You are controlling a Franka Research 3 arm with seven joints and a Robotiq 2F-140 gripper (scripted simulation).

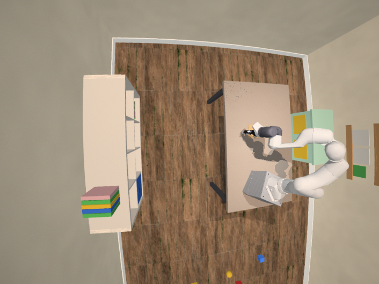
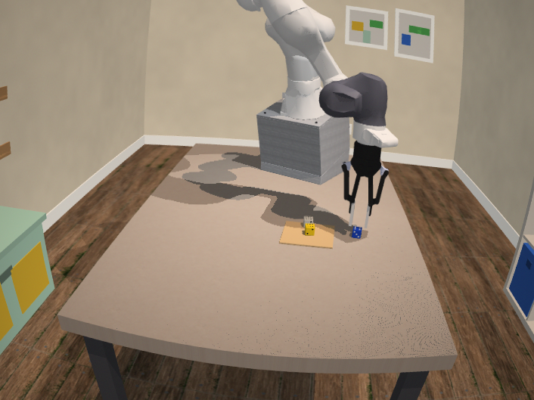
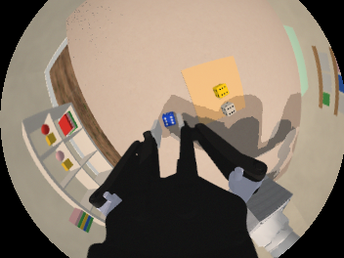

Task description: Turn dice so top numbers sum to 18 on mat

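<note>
Right now the blue die is 50 mm below my hand. The rest, counted from my hand: white die: 130 mm to the right, 60 mm behind, 50 mm below; yellow die: 130 mm to the right, 50 mm below, 20 mm behind; mat: 140 mm to the right, 60 mm below, 20 mm behind.
</note>
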